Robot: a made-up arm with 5 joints.
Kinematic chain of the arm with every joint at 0, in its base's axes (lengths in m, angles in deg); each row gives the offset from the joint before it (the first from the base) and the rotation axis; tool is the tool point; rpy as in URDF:
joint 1: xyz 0.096 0 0.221 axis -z
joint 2: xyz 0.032 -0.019 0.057 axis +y
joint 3: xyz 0.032 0 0.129 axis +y
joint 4: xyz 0.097 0 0.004 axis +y
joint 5: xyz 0.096 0.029 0 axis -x
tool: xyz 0 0 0 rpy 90 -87.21 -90
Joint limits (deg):
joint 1: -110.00..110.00
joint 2: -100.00..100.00
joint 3: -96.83..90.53
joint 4: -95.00..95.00
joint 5: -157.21..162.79
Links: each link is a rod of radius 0.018 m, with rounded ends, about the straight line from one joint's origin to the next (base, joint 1, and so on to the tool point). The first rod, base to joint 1, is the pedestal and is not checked.
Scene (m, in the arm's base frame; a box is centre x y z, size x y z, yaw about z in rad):
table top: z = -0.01
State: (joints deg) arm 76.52 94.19 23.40 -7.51 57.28
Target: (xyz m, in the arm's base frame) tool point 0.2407 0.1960 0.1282
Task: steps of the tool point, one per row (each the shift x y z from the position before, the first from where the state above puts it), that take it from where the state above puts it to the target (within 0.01 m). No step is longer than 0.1 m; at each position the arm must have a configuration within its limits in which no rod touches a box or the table.
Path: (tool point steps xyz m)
1: 0.0273 -0.0071 0.0010
2: 0.0321 0.0024 0.0027
3: 0.0335 0.0138 0.0045
4: 0.0310 0.0258 0.0061
5: 0.0244 0.0372 0.0078
6: 0.0138 0.0464 0.0095
7: 0.0002 0.0523 0.0111
8: -0.0154 0.0539 0.0126
9: -0.0315 0.0506 0.0142

